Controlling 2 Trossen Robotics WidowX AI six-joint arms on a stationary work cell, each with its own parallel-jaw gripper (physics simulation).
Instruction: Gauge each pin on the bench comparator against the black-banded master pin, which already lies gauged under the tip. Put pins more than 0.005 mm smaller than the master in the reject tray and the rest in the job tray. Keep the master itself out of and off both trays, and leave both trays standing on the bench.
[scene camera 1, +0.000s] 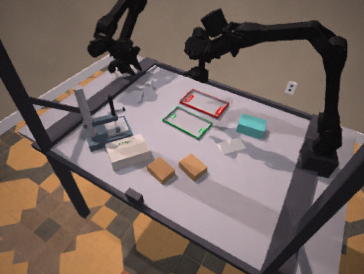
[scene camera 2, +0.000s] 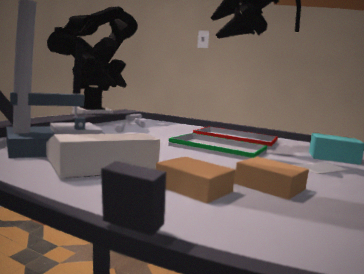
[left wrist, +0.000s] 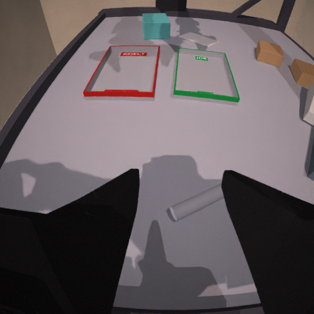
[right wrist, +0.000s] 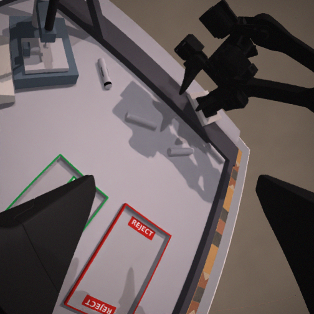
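Observation:
The black-banded master pin (right wrist: 104, 74) lies on the bench beside the blue comparator (scene camera 1: 95, 143) (scene camera 2: 30, 142) (right wrist: 42, 82). Whether anything lies under the tip is unclear. Plain grey pins (right wrist: 141, 121) (right wrist: 180, 151) (right wrist: 215, 152) lie in shadow nearer the bench edge. My left gripper (scene camera 1: 126, 73) (left wrist: 181, 177) (right wrist: 188, 102) is partly open and empty, above the bench, with a pin (left wrist: 197, 202) below its fingers. My right gripper (scene camera 2: 215, 27) (right wrist: 177, 183) is wide open, empty and high. The red reject tray (scene camera 1: 200, 109) (left wrist: 120, 93) (right wrist: 95, 254) and green job tray (scene camera 1: 181, 129) (left wrist: 207, 95) (right wrist: 97, 189) stand empty.
The white readout box (scene camera 1: 129, 154) (scene camera 2: 107, 156) stands before the comparator; its digits are illegible. Two orange blocks (scene camera 1: 161, 170) (scene camera 1: 193, 167), a teal block (scene camera 1: 252, 126) (left wrist: 156, 26) and a flat pale piece (scene camera 1: 231, 146) lie on the bench. A dark block (scene camera 2: 133, 197) sits at the near edge.

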